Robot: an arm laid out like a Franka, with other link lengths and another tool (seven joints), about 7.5 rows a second.
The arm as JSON. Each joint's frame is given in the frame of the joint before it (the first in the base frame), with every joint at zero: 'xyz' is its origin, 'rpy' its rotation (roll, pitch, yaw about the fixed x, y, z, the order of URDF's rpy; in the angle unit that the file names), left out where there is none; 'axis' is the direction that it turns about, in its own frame. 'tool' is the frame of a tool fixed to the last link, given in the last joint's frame.
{
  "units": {
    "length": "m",
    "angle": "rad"
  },
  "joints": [
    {
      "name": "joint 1",
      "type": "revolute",
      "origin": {
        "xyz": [
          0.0,
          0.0,
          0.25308
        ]
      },
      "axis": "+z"
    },
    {
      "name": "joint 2",
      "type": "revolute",
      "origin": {
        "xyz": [
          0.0,
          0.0,
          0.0
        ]
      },
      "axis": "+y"
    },
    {
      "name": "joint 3",
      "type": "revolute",
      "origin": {
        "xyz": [
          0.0,
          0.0,
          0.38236
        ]
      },
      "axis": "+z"
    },
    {
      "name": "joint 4",
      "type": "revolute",
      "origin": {
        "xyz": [
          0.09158,
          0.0,
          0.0
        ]
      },
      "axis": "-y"
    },
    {
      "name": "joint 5",
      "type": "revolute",
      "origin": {
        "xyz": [
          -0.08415,
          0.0,
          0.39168
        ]
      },
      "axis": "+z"
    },
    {
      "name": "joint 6",
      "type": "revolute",
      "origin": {
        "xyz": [
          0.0,
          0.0,
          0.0
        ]
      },
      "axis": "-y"
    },
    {
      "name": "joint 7",
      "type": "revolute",
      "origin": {
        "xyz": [
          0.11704,
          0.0,
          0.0
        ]
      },
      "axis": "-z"
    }
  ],
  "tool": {
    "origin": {
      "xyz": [
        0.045,
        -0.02,
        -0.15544
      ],
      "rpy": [
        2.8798,
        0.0,
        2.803
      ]
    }
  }
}
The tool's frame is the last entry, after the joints.
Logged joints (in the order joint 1, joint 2, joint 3, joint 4, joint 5, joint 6, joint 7), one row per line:
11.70, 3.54, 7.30, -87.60, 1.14, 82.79, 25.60
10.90, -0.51, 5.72, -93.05, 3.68, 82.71, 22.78
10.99, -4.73, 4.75, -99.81, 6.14, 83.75, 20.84
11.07, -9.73, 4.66, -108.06, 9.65, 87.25, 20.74
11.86, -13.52, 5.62, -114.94, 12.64, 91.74, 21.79
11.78, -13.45, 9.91, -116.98, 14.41, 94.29, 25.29
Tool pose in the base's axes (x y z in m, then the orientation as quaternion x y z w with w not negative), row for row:
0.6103, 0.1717, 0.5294, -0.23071, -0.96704, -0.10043, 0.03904
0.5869, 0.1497, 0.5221, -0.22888, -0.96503, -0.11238, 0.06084
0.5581, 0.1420, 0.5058, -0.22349, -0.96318, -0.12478, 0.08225
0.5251, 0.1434, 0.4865, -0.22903, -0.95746, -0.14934, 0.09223
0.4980, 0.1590, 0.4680, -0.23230, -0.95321, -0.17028, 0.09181
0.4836, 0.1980, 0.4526, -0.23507, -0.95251, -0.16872, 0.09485
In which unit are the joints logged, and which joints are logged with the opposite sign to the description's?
The joints are logged in degrees. Opposite sign: none.
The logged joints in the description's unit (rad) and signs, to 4 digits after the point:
0.2042, 0.0618, 0.1274, -1.5289, 0.0199, 1.4450, 0.4468
0.1902, -0.0089, 0.0998, -1.6240, 0.0642, 1.4436, 0.3976
0.1918, -0.0826, 0.0829, -1.7420, 0.1072, 1.4617, 0.3637
0.1932, -0.1698, 0.0813, -1.8860, 0.1684, 1.5228, 0.3620
0.2070, -0.2360, 0.0981, -2.0061, 0.2206, 1.6012, 0.3803
0.2056, -0.2347, 0.1730, -2.0417, 0.2515, 1.6457, 0.4414

